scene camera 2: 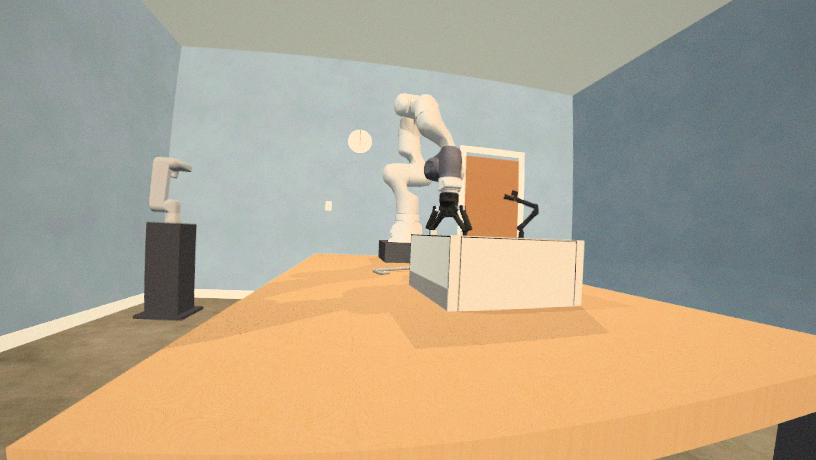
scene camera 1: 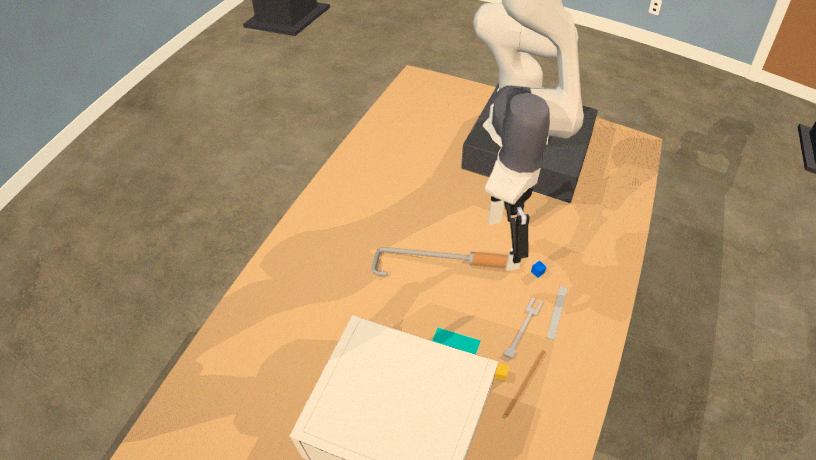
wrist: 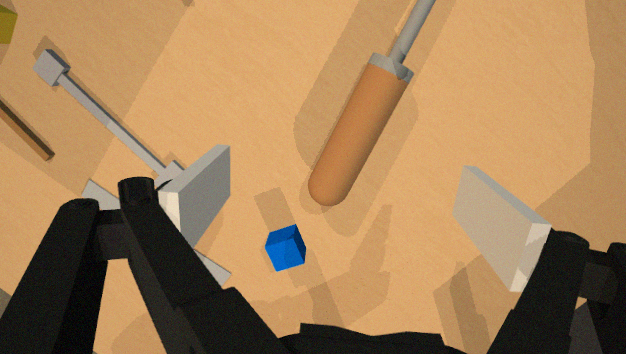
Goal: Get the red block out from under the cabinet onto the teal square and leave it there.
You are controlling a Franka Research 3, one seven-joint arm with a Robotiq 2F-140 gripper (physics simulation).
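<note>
The white cabinet [scene camera 1: 400, 394] [scene camera 2: 517, 274] stands on the table. The teal square [scene camera 1: 456, 340] lies beside its robot-facing side, partly hidden by it in scene camera 1. The red block does not show in any view. A hook tool with an orange handle [scene camera 1: 488, 259] [wrist: 361, 132] lies on the table; its grey bent end [scene camera 1: 378, 264] [scene camera 2: 381, 271] points away from the gripper. My gripper [scene camera 1: 504, 237] [scene camera 2: 449, 231] [wrist: 344, 180] is open and empty, above the table near the handle's rounded end. In the wrist view, that end shows between the fingers.
A blue block [scene camera 1: 538, 269] [wrist: 286, 248] lies just past the handle end. A grey fork [scene camera 1: 522, 331] [wrist: 110, 122], a flat grey strip [scene camera 1: 557, 312], a thin brown stick [scene camera 1: 524, 384] [wrist: 25, 130] and a yellow block [scene camera 1: 501, 372] [wrist: 7, 26] lie nearer the cabinet.
</note>
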